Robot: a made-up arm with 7 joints. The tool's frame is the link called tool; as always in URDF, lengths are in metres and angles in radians.
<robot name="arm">
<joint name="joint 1" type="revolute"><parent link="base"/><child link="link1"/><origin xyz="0.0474 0.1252 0.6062" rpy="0 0 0"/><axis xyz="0.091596 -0.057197 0.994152"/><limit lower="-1.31" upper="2.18" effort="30" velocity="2.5"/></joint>
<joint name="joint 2" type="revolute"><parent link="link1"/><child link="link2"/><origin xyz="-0.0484 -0.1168 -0.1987" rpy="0 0 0"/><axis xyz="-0.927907 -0.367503 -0.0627"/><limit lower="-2.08" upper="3.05" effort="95" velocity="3"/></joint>
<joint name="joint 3" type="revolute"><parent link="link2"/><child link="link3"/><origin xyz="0.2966 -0.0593 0.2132" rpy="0 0 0"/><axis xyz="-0.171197 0.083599 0.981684"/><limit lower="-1.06" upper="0.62" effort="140" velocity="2.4"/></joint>
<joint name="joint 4" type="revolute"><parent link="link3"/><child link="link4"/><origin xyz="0.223 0.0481 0.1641" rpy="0 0 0"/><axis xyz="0.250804 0.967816 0.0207"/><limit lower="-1.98" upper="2.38" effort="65" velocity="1.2"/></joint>
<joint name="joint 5" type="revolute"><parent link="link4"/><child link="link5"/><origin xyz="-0.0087 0.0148 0.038" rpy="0 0 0"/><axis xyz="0.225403 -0.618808 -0.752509"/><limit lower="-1.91" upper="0.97" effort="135" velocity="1.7"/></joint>
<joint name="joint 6" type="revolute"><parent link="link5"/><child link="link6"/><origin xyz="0.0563 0.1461 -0.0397" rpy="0 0 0"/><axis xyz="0 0 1"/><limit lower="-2.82" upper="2.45" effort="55" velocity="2.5"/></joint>
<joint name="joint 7" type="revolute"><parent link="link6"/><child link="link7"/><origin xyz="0.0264 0.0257 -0.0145" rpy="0 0 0"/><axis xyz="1 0 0"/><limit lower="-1.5" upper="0.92" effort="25" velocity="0.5"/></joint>
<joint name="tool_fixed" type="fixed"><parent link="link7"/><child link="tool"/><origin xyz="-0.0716 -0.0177 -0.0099" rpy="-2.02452 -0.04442 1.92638"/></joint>
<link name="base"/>
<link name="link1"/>
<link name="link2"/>
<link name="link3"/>
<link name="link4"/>
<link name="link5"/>
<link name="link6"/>
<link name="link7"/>
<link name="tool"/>
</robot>
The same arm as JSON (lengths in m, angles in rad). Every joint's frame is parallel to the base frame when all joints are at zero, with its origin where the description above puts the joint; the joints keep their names.
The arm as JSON. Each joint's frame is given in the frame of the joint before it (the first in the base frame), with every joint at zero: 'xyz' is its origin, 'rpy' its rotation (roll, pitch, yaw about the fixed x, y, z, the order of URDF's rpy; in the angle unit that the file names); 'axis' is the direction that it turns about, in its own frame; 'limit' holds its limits. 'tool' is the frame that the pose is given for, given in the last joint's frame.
{
  "units": {
    "length": "m",
    "angle": "rad"
  },
  "joints": [
    {
      "name": "joint 1",
      "type": "revolute",
      "origin": {
        "xyz": [
          0.0474,
          0.1252,
          0.6062
        ],
        "rpy": [
          0.0,
          0.0,
          0.0
        ]
      },
      "axis": [
        0.091596,
        -0.057197,
        0.994152
      ],
      "limit": {
        "lower": -1.31,
        "upper": 2.18
      }
    },
    {
      "name": "joint 2",
      "type": "revolute",
      "origin": {
        "xyz": [
          -0.0484,
          -0.1168,
          -0.1987
        ],
        "rpy": [
          0.0,
          0.0,
          0.0
        ]
      },
      "axis": [
        -0.927907,
        -0.367503,
        -0.0627
      ],
      "limit": {
        "lower": -2.08,
        "upper": 3.05
      }
    },
    {
      "name": "joint 3",
      "type": "revolute",
      "origin": {
        "xyz": [
          0.2966,
          -0.0593,
          0.2132
        ],
        "rpy": [
          0.0,
          0.0,
          0.0
        ]
      },
      "axis": [
        -0.171197,
        0.083599,
        0.981684
      ],
      "limit": {
        "lower": -1.06,
        "upper": 0.62
      }
    },
    {
      "name": "joint 4",
      "type": "revolute",
      "origin": {
        "xyz": [
          0.223,
          0.0481,
          0.1641
        ],
        "rpy": [
          0.0,
          0.0,
          0.0
        ]
      },
      "axis": [
        0.250804,
        0.967816,
        0.0207
      ],
      "limit": {
        "lower": -1.98,
        "upper": 2.38
      }
    },
    {
      "name": "joint 5",
      "type": "revolute",
      "origin": {
        "xyz": [
          -0.0087,
          0.0148,
          0.038
        ],
        "rpy": [
          0.0,
          0.0,
          0.0
        ]
      },
      "axis": [
        0.225403,
        -0.618808,
        -0.752509
      ],
      "limit": {
        "lower": -1.91,
        "upper": 0.97
      }
    },
    {
      "name": "joint 6",
      "type": "revolute",
      "origin": {
        "xyz": [
          0.0563,
          0.1461,
          -0.0397
        ],
        "rpy": [
          0.0,
          0.0,
          0.0
        ]
      },
      "axis": [
        0.0,
        0.0,
        1.0
      ],
      "limit": {
        "lower": -2.82,
        "upper": 2.45
      }
    },
    {
      "name": "joint 7",
      "type": "revolute",
      "origin": {
        "xyz": [
          0.0264,
          0.0257,
          -0.0145
        ],
        "rpy": [
          0.0,
          0.0,
          0.0
        ]
      },
      "axis": [
        1.0,
        0.0,
        0.0
      ],
      "limit": {
        "lower": -1.5,
        "upper": 0.92
      }
    }
  ],
  "tool": {
    "origin": {
      "xyz": [
        -0.0716,
        -0.0177,
        -0.0099
      ],
      "rpy": [
        -2.0245,
        -0.0444,
        1.9264
      ]
    }
  }
}

